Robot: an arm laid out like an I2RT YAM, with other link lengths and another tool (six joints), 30 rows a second.
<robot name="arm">
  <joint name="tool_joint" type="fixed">
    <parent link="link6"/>
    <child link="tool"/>
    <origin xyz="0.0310 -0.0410 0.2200" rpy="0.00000 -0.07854 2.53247"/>
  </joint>
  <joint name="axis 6" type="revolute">
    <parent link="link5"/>
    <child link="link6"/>
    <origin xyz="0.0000 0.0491 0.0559" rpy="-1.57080 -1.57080 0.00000"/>
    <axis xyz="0 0 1"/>
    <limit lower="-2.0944" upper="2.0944"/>
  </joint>
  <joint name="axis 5" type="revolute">
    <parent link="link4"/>
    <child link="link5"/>
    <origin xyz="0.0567 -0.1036 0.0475" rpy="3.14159 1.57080 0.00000"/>
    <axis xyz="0 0 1"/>
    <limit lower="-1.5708" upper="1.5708"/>
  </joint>
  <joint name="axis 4" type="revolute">
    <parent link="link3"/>
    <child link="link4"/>
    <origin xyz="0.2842 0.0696 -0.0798" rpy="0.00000 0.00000 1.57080"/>
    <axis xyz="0 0 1"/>
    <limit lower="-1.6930" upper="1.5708"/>
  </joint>
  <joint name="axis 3" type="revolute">
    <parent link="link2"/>
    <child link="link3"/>
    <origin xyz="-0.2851 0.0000 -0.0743" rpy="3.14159 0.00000 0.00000"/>
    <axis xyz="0 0 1"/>
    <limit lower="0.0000" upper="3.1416"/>
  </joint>
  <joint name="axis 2" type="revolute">
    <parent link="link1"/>
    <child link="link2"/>
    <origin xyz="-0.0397 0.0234 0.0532" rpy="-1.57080 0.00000 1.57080"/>
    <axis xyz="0 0 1"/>
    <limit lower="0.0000" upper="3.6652"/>
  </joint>
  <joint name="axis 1" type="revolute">
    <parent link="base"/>
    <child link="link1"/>
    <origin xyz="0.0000 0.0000 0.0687" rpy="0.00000 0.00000 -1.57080"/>
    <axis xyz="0 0 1"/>
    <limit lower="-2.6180" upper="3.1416"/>
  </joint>
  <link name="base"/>
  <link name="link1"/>
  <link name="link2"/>
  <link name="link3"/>
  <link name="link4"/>
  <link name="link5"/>
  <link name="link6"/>
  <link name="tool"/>
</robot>
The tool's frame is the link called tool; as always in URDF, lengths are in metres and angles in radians.
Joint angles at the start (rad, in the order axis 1, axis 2, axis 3, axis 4, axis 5, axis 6):
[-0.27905, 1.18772, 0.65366, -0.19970, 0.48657, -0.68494]
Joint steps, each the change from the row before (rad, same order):
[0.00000, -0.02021, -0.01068, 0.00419, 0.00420, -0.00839]
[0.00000, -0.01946, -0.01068, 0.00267, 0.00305, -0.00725]
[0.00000, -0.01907, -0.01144, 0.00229, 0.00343, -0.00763]
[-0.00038, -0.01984, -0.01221, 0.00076, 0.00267, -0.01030]
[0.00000, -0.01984, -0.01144, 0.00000, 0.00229, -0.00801]
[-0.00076, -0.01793, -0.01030, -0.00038, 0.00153, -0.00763]
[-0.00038, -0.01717, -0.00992, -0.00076, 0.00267, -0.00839]
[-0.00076, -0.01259, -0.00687, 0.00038, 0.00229, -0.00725]
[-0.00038, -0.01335, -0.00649, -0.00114, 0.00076, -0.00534]
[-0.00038, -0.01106, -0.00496, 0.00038, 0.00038, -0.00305]
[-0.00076, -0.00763, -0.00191, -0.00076, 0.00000, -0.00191]
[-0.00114, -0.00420, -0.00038, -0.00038, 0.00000, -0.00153]
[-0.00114, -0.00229, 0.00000, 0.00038, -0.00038, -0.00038]
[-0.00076, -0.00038, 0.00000, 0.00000, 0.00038, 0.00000]
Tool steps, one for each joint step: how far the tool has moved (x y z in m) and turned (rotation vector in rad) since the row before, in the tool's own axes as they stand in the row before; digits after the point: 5 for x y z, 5 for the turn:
[-0.00245, 0.00279, -0.00335, -0.01291, -0.00078, -0.00094]
[-0.00227, 0.00190, -0.00308, -0.01065, -0.00030, -0.00101]
[-0.00244, 0.00121, -0.00287, -0.00951, -0.00110, -0.00217]
[-0.00258, 0.00060, -0.00281, -0.00821, -0.00109, -0.00545]
[-0.00233, 0.00062, -0.00287, -0.00799, -0.00048, -0.00336]
[-0.00230, 0.00040, -0.00245, -0.00672, -0.00066, -0.00320]
[-0.00237, 0.00032, -0.00237, -0.00646, -0.00166, -0.00455]
[-0.00193, 0.00079, -0.00173, -0.00589, -0.00173, -0.00342]
[-0.00150, 0.00060, -0.00188, -0.00516, -0.00002, -0.00195]
[-0.00112, 0.00105, -0.00159, -0.00552, 0.00046, 0.00075]
[-0.00092, 0.00125, -0.00119, -0.00406, 0.00023, 0.00123]
[-0.00078, 0.00110, -0.00066, -0.00273, -0.00036, 0.00096]
[-0.00051, 0.00085, -0.00032, -0.00194, -0.00013, 0.00167]
[-0.00046, 0.00013, 0.00000, -0.00026, -0.00095, 0.00060]

